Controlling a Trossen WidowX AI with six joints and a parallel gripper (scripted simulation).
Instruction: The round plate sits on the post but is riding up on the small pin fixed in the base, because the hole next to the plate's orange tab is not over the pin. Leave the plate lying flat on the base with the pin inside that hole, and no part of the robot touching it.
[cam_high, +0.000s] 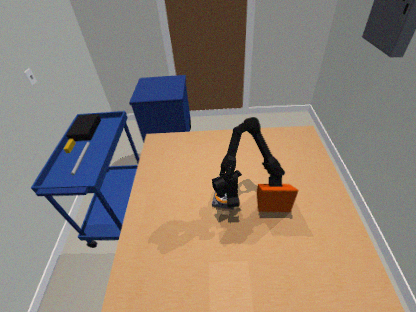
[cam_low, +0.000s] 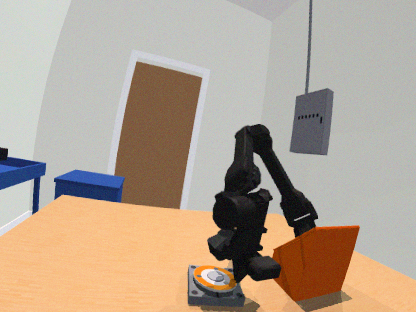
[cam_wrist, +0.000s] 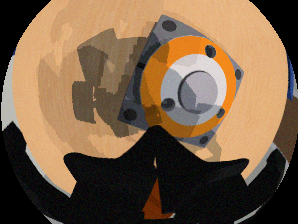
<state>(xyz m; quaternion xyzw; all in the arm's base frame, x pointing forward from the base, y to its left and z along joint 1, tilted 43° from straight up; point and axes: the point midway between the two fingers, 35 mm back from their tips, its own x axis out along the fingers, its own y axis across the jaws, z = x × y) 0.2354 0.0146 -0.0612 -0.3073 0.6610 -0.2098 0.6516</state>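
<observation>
Right now the grey square base is 4 cm ahead of my gripper tip, 3 cm to the right of it and 2 cm below it.
</observation>
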